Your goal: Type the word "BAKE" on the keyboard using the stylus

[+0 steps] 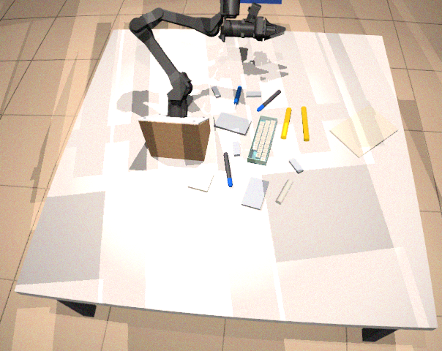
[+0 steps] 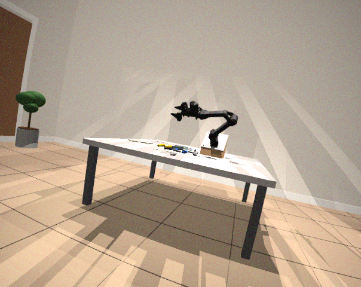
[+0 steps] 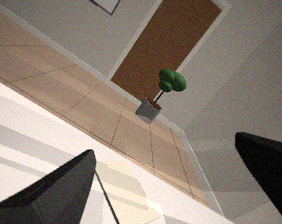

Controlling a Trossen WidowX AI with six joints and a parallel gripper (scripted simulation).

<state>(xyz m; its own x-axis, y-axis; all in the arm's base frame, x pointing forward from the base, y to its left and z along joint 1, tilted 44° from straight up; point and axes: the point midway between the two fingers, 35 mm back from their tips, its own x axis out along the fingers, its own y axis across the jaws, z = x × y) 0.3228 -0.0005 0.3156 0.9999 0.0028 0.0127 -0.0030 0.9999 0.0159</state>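
The blue stylus is 170 mm behind my gripper tip, 40 mm to the right of it and 320 mm below it. Also, from my gripper tip: cream sheet (330 mm ahead, 140 mm to the right, 320 mm below); grey block (140 mm behind, 270 mm to the right, 320 mm below); white cylinder (40 mm ahead, 440 mm to the right, 320 mm below).
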